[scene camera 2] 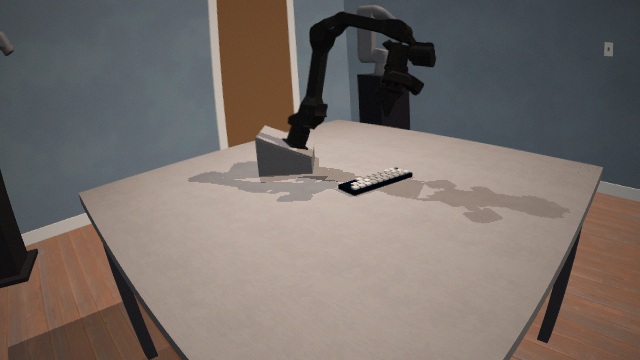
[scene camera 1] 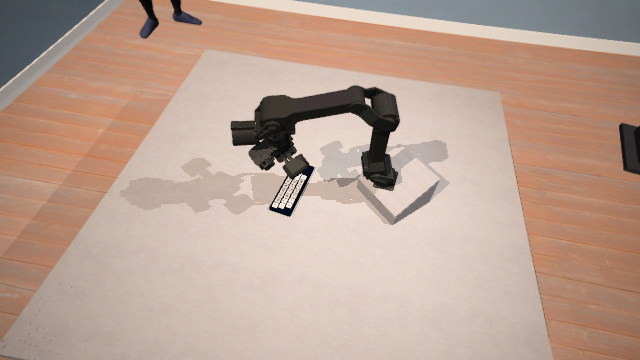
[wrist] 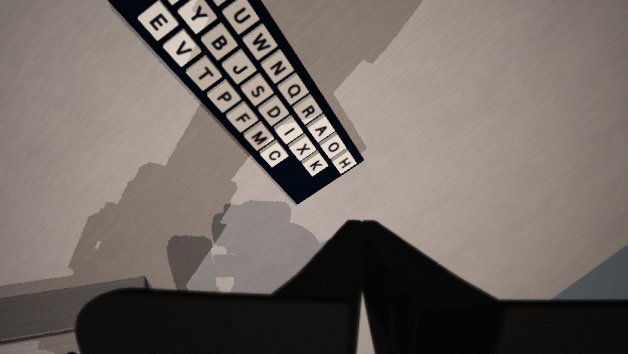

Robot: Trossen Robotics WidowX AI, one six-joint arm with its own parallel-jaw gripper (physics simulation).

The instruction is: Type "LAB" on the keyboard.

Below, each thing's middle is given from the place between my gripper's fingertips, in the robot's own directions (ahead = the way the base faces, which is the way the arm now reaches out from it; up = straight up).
My hand is 170 mm above the keyboard (scene camera 1: pixel 290 191), 20 mm to the left of it and 20 mm past it.
